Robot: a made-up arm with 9 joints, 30 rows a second.
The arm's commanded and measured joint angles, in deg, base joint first. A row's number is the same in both.
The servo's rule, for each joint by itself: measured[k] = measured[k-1] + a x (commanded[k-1-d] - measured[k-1]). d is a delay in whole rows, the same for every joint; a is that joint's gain. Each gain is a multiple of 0.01, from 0.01 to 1. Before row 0 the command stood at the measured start. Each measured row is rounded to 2 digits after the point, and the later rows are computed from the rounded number. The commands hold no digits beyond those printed.
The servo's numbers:
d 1
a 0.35 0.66 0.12 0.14 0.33 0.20 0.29 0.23 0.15
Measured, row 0: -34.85 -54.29 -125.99 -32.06 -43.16 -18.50 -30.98 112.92 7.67
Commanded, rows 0 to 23: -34.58 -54.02 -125.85 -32.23 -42.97 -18.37 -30.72 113.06 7.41; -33.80 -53.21 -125.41 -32.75 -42.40 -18.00 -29.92 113.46 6.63; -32.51 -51.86 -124.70 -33.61 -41.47 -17.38 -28.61 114.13 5.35; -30.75 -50.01 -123.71 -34.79 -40.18 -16.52 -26.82 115.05 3.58; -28.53 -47.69 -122.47 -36.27 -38.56 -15.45 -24.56 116.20 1.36; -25.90 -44.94 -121.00 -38.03 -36.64 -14.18 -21.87 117.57 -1.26; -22.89 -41.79 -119.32 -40.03 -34.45 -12.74 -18.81 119.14 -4.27; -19.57 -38.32 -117.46 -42.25 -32.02 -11.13 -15.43 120.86 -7.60; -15.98 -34.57 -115.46 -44.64 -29.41 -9.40 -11.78 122.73 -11.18; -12.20 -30.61 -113.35 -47.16 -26.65 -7.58 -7.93 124.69 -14.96; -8.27 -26.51 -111.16 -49.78 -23.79 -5.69 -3.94 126.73 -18.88; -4.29 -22.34 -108.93 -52.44 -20.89 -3.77 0.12 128.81 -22.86; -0.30 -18.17 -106.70 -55.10 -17.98 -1.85 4.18 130.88 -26.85; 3.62 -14.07 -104.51 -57.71 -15.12 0.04 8.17 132.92 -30.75; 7.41 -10.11 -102.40 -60.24 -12.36 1.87 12.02 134.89 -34.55; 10.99 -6.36 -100.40 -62.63 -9.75 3.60 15.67 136.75 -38.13; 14.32 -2.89 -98.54 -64.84 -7.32 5.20 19.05 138.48 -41.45; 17.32 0.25 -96.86 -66.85 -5.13 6.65 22.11 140.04 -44.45; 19.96 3.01 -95.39 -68.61 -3.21 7.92 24.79 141.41 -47.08; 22.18 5.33 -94.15 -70.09 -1.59 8.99 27.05 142.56 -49.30; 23.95 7.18 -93.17 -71.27 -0.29 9.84 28.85 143.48 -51.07; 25.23 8.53 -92.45 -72.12 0.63 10.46 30.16 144.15 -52.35; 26.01 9.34 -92.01 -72.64 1.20 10.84 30.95 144.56 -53.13; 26.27 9.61 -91.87 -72.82 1.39 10.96 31.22 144.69 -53.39
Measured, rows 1 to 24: -34.85 -54.29 -125.99 -32.06 -43.16 -18.50 -30.98 112.92 7.67; -34.76 -54.11 -125.97 -32.08 -43.10 -18.47 -30.90 112.95 7.63; -34.42 -53.52 -125.90 -32.17 -42.87 -18.38 -30.62 113.07 7.48; -33.75 -52.42 -125.76 -32.37 -42.41 -18.18 -30.04 113.31 7.16; -32.70 -50.83 -125.51 -32.71 -41.67 -17.85 -29.11 113.71 6.62; -31.24 -48.76 -125.15 -33.21 -40.64 -17.37 -27.79 114.28 5.83; -29.37 -46.24 -124.65 -33.88 -39.32 -16.73 -26.07 115.04 4.77; -27.10 -43.30 -124.01 -34.74 -37.71 -15.93 -23.96 115.98 3.41; -24.46 -40.01 -123.22 -35.79 -35.83 -14.97 -21.49 117.10 1.76; -21.49 -36.42 -122.29 -37.03 -33.71 -13.86 -18.67 118.39 -0.18; -18.24 -32.59 -121.22 -38.45 -31.38 -12.60 -15.56 119.84 -2.40; -14.75 -28.58 -120.01 -40.04 -28.88 -11.22 -12.19 121.42 -4.87; -11.09 -24.46 -118.68 -41.78 -26.24 -9.73 -8.62 123.12 -7.57; -7.31 -20.31 -117.24 -43.64 -23.51 -8.15 -4.91 124.90 -10.46; -3.48 -16.19 -115.71 -45.61 -20.74 -6.51 -1.12 126.74 -13.50; 0.33 -12.18 -114.11 -47.66 -17.97 -4.83 2.69 128.61 -16.66; 4.06 -8.34 -112.46 -49.76 -15.26 -3.14 6.45 130.48 -19.88; 7.65 -4.74 -110.79 -51.87 -12.64 -1.47 10.10 132.32 -23.12; 11.03 -1.45 -109.12 -53.97 -10.16 0.15 13.58 134.10 -26.32; 14.16 1.49 -107.47 -56.02 -7.87 1.70 16.83 135.78 -29.43; 16.97 4.02 -105.87 -57.99 -5.80 3.16 19.79 137.34 -32.41; 19.41 6.11 -104.35 -59.85 -3.98 4.50 22.42 138.75 -35.21; 21.45 7.71 -102.92 -61.57 -2.46 5.69 24.66 139.99 -37.78; 23.05 8.79 -101.61 -63.12 -1.25 6.72 26.48 141.04 -40.08
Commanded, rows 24 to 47: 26.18 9.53 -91.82 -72.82 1.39 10.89 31.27 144.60 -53.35; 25.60 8.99 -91.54 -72.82 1.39 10.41 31.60 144.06 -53.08; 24.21 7.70 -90.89 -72.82 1.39 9.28 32.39 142.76 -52.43; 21.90 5.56 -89.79 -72.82 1.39 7.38 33.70 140.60 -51.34; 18.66 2.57 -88.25 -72.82 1.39 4.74 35.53 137.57 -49.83; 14.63 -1.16 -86.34 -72.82 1.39 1.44 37.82 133.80 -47.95; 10.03 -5.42 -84.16 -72.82 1.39 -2.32 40.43 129.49 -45.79; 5.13 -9.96 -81.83 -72.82 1.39 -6.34 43.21 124.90 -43.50; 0.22 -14.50 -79.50 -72.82 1.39 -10.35 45.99 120.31 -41.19; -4.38 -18.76 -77.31 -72.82 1.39 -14.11 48.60 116.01 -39.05; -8.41 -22.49 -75.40 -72.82 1.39 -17.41 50.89 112.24 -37.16; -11.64 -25.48 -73.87 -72.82 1.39 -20.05 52.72 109.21 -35.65; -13.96 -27.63 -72.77 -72.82 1.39 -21.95 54.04 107.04 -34.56; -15.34 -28.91 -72.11 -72.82 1.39 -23.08 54.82 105.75 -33.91; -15.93 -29.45 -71.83 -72.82 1.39 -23.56 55.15 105.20 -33.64; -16.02 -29.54 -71.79 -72.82 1.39 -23.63 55.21 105.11 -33.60; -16.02 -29.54 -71.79 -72.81 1.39 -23.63 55.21 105.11 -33.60; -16.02 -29.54 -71.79 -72.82 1.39 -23.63 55.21 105.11 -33.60; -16.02 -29.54 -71.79 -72.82 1.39 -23.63 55.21 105.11 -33.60; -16.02 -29.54 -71.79 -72.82 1.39 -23.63 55.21 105.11 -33.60; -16.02 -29.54 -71.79 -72.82 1.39 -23.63 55.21 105.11 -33.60; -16.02 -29.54 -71.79 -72.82 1.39 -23.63 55.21 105.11 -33.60; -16.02 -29.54 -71.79 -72.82 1.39 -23.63 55.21 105.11 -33.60; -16.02 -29.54 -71.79 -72.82 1.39 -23.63 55.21 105.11 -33.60
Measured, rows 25 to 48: 24.18 9.33 -100.44 -64.48 -0.38 7.57 27.85 141.88 -42.08; 24.88 9.46 -99.41 -65.65 0.20 8.23 28.84 142.51 -43.77; 25.13 9.15 -98.47 -66.65 0.59 8.67 29.64 142.87 -45.17; 24.81 8.19 -97.56 -67.51 0.85 8.79 30.44 142.84 -46.26; 23.79 6.45 -96.63 -68.25 1.03 8.51 31.39 142.32 -47.02; 21.99 3.89 -95.62 -68.89 1.15 7.76 32.59 141.23 -47.44; 19.41 0.56 -94.51 -69.44 1.23 6.50 34.11 139.52 -47.52; 16.13 -3.39 -93.27 -69.91 1.28 4.74 35.94 137.21 -47.26; 12.28 -7.73 -91.90 -70.32 1.32 2.52 38.05 134.38 -46.70; 8.06 -12.20 -90.41 -70.67 1.34 -0.05 40.35 131.14 -45.87; 3.71 -16.53 -88.84 -70.97 1.36 -2.86 42.74 127.66 -44.85; -0.53 -20.46 -87.23 -71.23 1.37 -5.77 45.10 124.11 -43.70; -4.42 -23.77 -85.63 -71.45 1.38 -8.63 47.31 120.68 -42.49; -7.76 -26.32 -84.09 -71.64 1.38 -11.29 49.26 117.54 -41.30; -10.41 -28.03 -82.65 -71.81 1.38 -13.65 50.87 114.83 -40.19; -12.34 -28.97 -81.35 -71.95 1.38 -15.63 52.11 112.62 -39.21; -13.63 -29.35 -80.20 -72.07 1.38 -17.23 53.01 110.89 -38.37; -14.47 -29.48 -79.19 -72.17 1.38 -18.51 53.65 109.56 -37.65; -15.01 -29.52 -78.30 -72.26 1.38 -19.53 54.10 108.54 -37.04; -15.36 -29.53 -77.52 -72.34 1.38 -20.35 54.42 107.75 -36.52; -15.59 -29.54 -76.83 -72.41 1.38 -21.01 54.65 107.14 -36.08; -15.74 -29.54 -76.23 -72.47 1.38 -21.53 54.81 106.67 -35.71; -15.84 -29.54 -75.70 -72.52 1.38 -21.95 54.93 106.31 -35.39; -15.90 -29.54 -75.23 -72.56 1.38 -22.29 55.01 106.03 -35.12
